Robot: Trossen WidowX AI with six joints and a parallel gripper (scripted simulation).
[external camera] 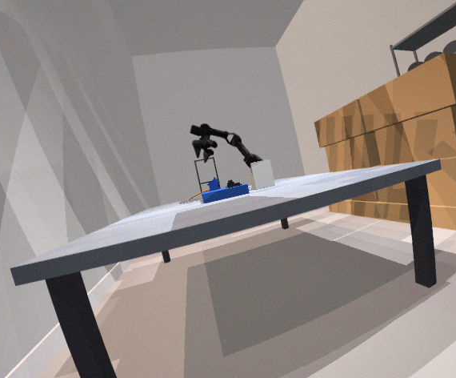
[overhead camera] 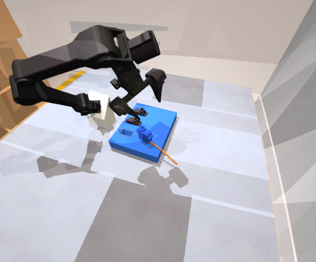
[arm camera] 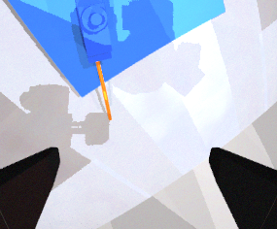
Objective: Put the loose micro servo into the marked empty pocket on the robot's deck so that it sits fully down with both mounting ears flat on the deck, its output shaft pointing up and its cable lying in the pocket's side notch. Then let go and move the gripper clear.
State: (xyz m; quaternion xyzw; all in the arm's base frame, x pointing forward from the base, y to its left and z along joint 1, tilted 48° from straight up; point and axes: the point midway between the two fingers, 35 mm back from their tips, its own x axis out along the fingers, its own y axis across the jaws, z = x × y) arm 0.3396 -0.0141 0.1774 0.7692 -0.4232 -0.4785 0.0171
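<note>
My gripper tip is now 230 mm above the blue deck, 110 mm to the right of it and 20 mm past it.
</note>
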